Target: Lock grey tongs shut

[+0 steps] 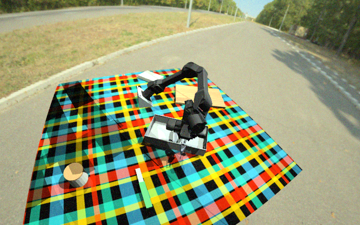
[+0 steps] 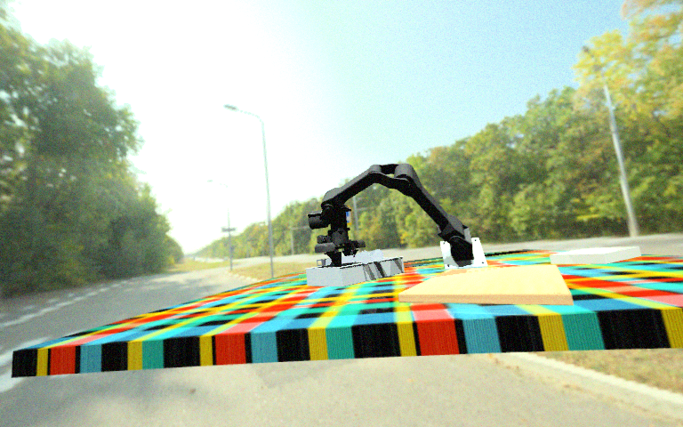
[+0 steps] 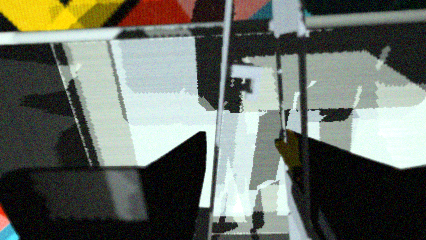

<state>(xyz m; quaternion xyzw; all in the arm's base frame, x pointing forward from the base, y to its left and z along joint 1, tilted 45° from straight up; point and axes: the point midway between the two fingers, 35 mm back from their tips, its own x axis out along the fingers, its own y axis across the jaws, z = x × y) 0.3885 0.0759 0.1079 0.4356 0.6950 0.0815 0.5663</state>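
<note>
My gripper tip is 4 cm past the roasting tin and 2 cm to the left of it. The rest, counted from my gripper tip: wooden board 39 cm behind, 27 cm to the left, 2 cm below; white flat block 71 cm behind, 3 cm to the right, 2 cm below.
</note>
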